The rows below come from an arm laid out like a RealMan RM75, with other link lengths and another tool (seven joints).
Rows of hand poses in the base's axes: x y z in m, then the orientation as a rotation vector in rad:
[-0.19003, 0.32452, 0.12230, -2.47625, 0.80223, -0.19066]
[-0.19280, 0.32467, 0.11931, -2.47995, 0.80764, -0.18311]
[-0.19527, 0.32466, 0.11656, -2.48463, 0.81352, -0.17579]
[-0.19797, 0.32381, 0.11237, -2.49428, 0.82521, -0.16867]
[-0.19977, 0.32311, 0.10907, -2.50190, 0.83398, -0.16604]
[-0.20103, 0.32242, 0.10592, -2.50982, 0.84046, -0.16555]
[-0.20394, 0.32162, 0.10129, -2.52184, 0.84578, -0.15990]
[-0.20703, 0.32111, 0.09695, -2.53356, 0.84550, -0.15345]
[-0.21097, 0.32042, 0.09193, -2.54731, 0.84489, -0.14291]
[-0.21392, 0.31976, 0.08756, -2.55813, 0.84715, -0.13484]
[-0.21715, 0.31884, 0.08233, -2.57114, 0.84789, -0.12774]
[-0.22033, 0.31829, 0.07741, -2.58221, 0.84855, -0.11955]
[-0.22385, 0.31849, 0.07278, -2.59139, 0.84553, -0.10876]
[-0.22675, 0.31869, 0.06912, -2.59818, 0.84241, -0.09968]
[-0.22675, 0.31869, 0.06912, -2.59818, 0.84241, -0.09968]
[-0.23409, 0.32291, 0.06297, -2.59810, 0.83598, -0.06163]
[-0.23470, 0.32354, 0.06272, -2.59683, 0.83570, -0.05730]
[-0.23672, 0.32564, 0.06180, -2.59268, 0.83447, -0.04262]
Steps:
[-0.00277, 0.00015, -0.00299, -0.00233, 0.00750, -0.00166]
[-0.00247, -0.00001, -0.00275, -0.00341, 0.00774, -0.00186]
[-0.00270, -0.00085, -0.00419, -0.00917, 0.01057, -0.00507]
[-0.00180, -0.00070, -0.00330, -0.00800, 0.00624, -0.00423]
[-0.00126, -0.00069, -0.00315, -0.00841, 0.00431, -0.00298]
[-0.00291, -0.00080, -0.00463, -0.01053, 0.00857, -0.00052]
[-0.00309, -0.00051, -0.00434, -0.00891, 0.00756, 0.00340]
[-0.00394, -0.00069, -0.00502, -0.00964, 0.01072, 0.00465]
[-0.00295, -0.00066, -0.00437, -0.00826, 0.00894, 0.00173]
[-0.00323, -0.00092, -0.00523, -0.01022, 0.00854, 0.00299]
[-0.00318, -0.00055, -0.00492, -0.00818, 0.00866, 0.00284]
[-0.00352, 0.00020, -0.00463, -0.00502, 0.00896, 0.00536]
[-0.00290, 0.00020, -0.00366, -0.00328, 0.00714, 0.00472]
[0.00000, 0.00000, 0.00000, 0.00000, 0.00000, 0.00000]
[-0.00734, 0.00422, -0.00615, 0.01066, 0.02363, 0.00991]
[-0.00061, 0.00063, -0.00025, 0.00224, 0.00247, 0.00058]
[-0.00202, 0.00210, -0.00092, 0.00748, 0.00838, 0.00217]

